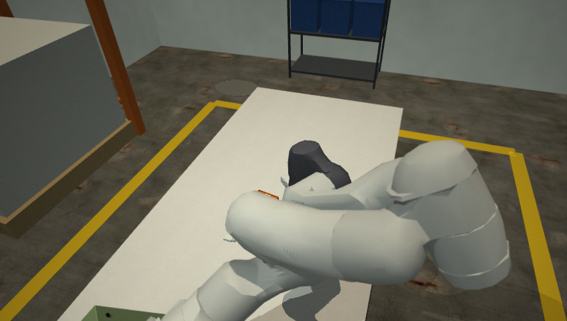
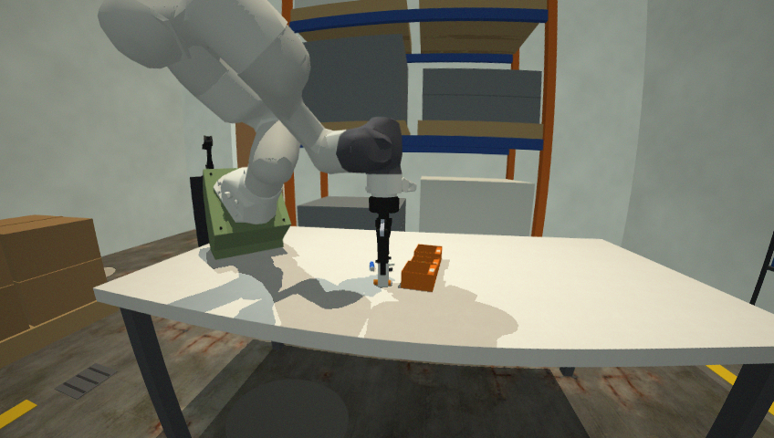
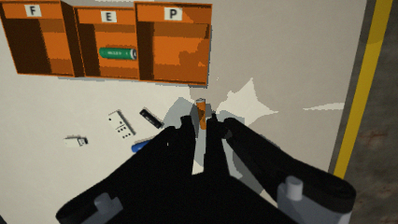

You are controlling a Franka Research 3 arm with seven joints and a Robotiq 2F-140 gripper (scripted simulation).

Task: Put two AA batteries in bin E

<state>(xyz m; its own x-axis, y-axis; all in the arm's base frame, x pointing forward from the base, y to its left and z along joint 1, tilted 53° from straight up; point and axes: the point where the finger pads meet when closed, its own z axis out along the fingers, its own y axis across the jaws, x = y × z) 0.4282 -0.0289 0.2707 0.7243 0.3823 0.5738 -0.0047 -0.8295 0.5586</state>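
The orange bin row lies 120 mm ahead of my hand, 100 mm to the left of it and 10 mm below it. Round my hand: orange AA battery (30 mm below); blue battery (110 mm to the left, 40 mm behind, 30 mm below); black stick (90 mm to the left, 30 mm below).
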